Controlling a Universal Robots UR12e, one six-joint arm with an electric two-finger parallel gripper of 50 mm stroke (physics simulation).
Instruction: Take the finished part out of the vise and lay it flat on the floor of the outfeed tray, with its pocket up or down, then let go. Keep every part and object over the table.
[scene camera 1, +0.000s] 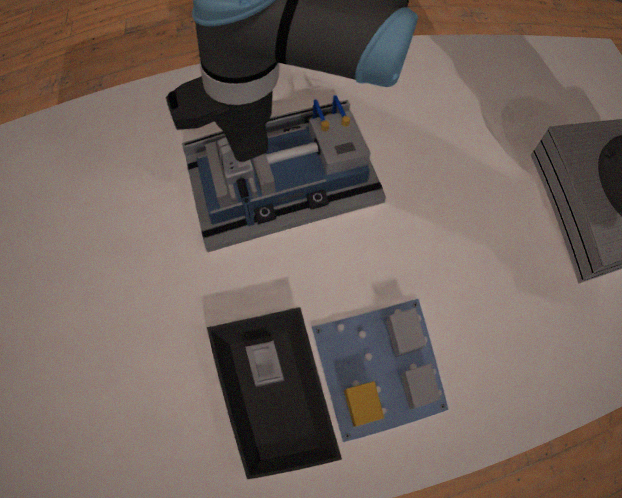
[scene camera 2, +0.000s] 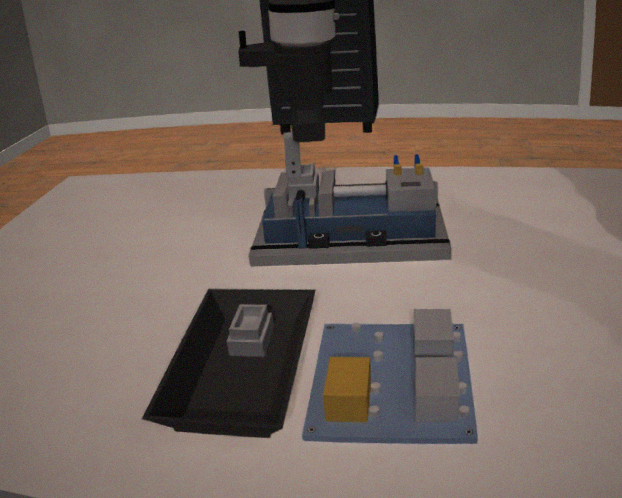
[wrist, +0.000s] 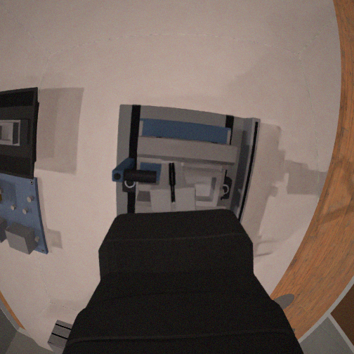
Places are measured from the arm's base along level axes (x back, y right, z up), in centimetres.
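Pixels of known places: gripper, fingertip midpoint: (scene camera 1: 230, 166) (scene camera 2: 293, 175).
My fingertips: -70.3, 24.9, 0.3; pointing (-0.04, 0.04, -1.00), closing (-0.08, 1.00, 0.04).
Behind a point stands the place of what it marks, as x, y, z.
The finished part (scene camera 1: 245, 170) @[-68.3, 24.1, -1.0] (scene camera 2: 307, 180) @[-68.3, 24.2, -0.4] (wrist: 216, 175) is light grey with a stepped top. It sits between the jaws of the blue and grey vise (scene camera 1: 347, 155) @[-53.0, 21.6, -1.5] (scene camera 2: 410, 194) @[-53.2, 21.0, -2.3] (wrist: 185, 149). My gripper (scene camera 2: 294, 178) @[-70.3, 24.9, 0.3] (wrist: 171, 174) is shut and empty, its two fingers side by side. The fingertips are at or over the part's top, and the wrist view shows the pocket beside them; contact is unclear. The gripper body hides some of the part in scene camera 1. The black outfeed tray (scene camera 1: 280, 430) @[-76.6, -12.8, -9.9] (scene camera 2: 228, 394) @[-76.6, -11.9, -9.9] (wrist: 20, 99) stands in front of the vise.
Another grey part (scene camera 1: 264, 363) @[-75.0, -2.4, -7.8] (scene camera 2: 249, 339) @[-74.7, -5.1, -7.7] (wrist: 9, 132) lies pocket up in the tray. Beside the tray, a blue plate (scene camera 1: 358, 363) @[-62.0, -6.9, -10.3] (scene camera 2: 394, 378) @[-58.8, -10.1, -10.3] carries two grey blocks and a yellow block (scene camera 1: 364, 403) @[-63.9, -13.3, -6.7] (scene camera 2: 346, 389) @[-64.0, -15.5, -6.7]. A black handle (scene camera 1: 242, 187) @[-69.5, 21.8, -1.5] (wrist: 140, 176) stands at the vise's front.
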